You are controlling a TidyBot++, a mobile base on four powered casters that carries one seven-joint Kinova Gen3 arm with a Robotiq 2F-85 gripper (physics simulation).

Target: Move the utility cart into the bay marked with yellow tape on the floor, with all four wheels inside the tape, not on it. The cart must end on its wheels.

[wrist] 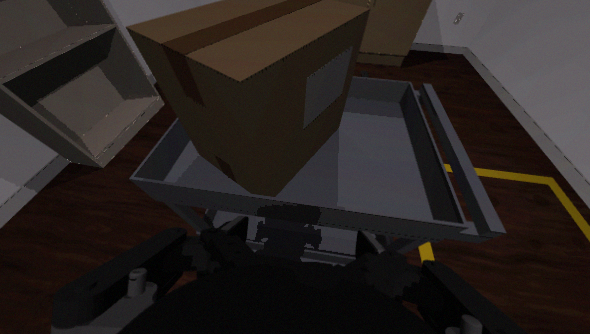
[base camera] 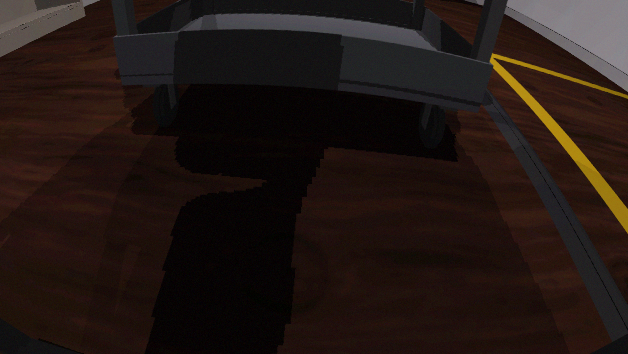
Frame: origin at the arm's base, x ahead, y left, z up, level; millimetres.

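Seen in the pictures: gripper, fingertip midpoint: (wrist: pixel 301 235).
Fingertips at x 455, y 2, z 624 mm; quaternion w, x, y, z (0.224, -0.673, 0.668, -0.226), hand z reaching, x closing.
Observation:
A point is followed by its place in that frame.
The grey utility cart (base camera: pixel 260 57) @[x 560, y 80, z -221 mm] (wrist: pixel 375 165) @[x 722, y -166, z 397 mm] stands upright, ahead in both views. Its two near wheels, the left wheel (base camera: pixel 166 105) @[x 618, y 277, z -341 mm] and the right wheel (base camera: pixel 432 125) @[x 600, y -219, z -333 mm], rest on dark wood floor outside the tape; the far wheels are hidden. The yellow tape (base camera: pixel 590 170) @[x 616, y -741, z -396 mm] (wrist: pixel 515 175) @[x 1436, y -1584, z -396 mm] marks the bay to the cart's right, and part of it is hidden behind the cart. A bar handle (wrist: pixel 460 160) @[x 704, y -317, z 467 mm] runs along the upper tray's right side. My gripper (wrist: pixel 301 235) @[x 455, y 2, z 624 mm] is open and empty, at the cart's near side, with the upper tray's near rim beyond its fingers.
A large taped cardboard box (wrist: pixel 265 125) @[x 601, y 65, z 602 mm] stands on the upper tray, left of its middle. A beige shelf unit (wrist: pixel 60 137) @[x 1064, y 1528, z -83 mm] is at the left. Another cardboard box (wrist: pixel 395 30) @[x 2999, y -794, z 3 mm] stands behind the cart. A dark grey strip (base camera: pixel 550 185) @[x 522, y -508, z -383 mm] lies on the floor beside the tape. Walls border the right side.

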